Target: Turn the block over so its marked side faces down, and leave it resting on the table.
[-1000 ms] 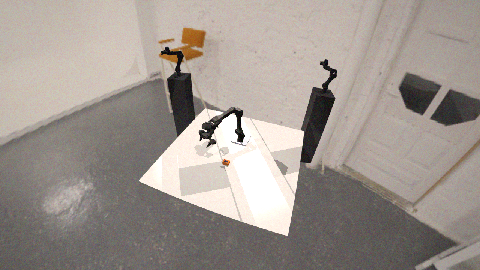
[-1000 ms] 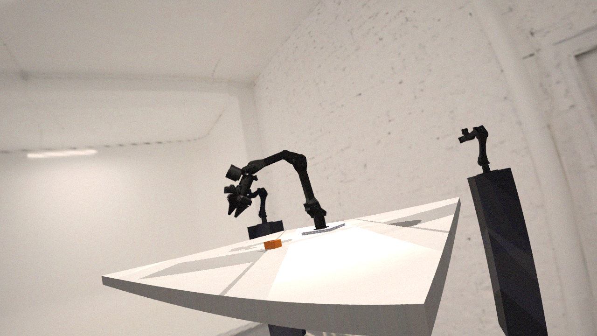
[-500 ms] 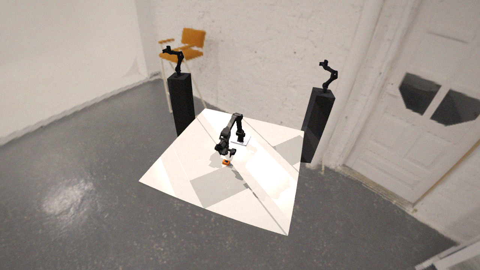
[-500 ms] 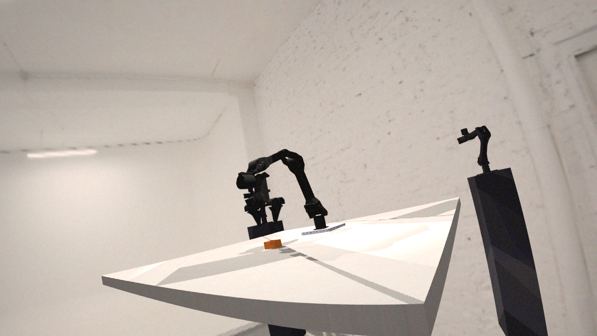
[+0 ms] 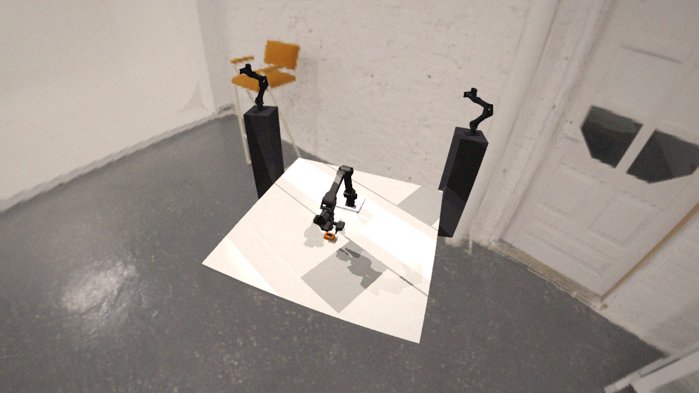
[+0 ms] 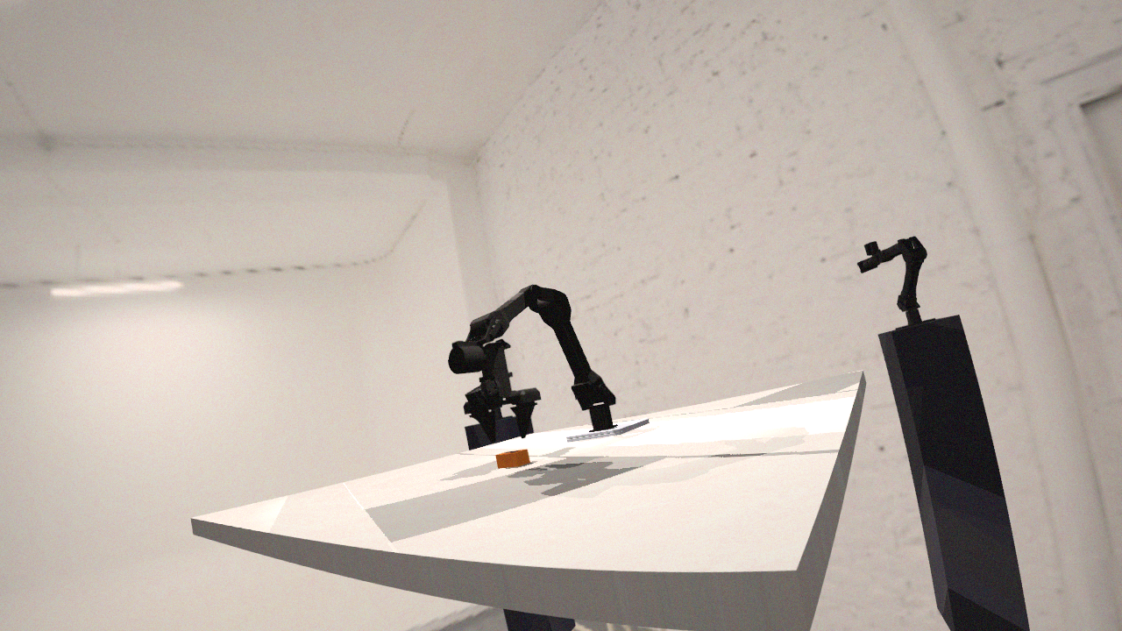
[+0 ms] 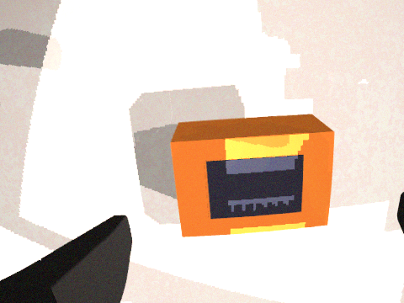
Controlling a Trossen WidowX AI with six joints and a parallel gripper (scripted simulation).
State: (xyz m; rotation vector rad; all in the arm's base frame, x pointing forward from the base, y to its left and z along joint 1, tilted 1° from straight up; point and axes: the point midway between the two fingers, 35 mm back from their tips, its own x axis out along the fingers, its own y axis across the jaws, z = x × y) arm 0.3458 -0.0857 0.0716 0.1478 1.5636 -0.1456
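The orange block is 3 cm below my gripper tip.
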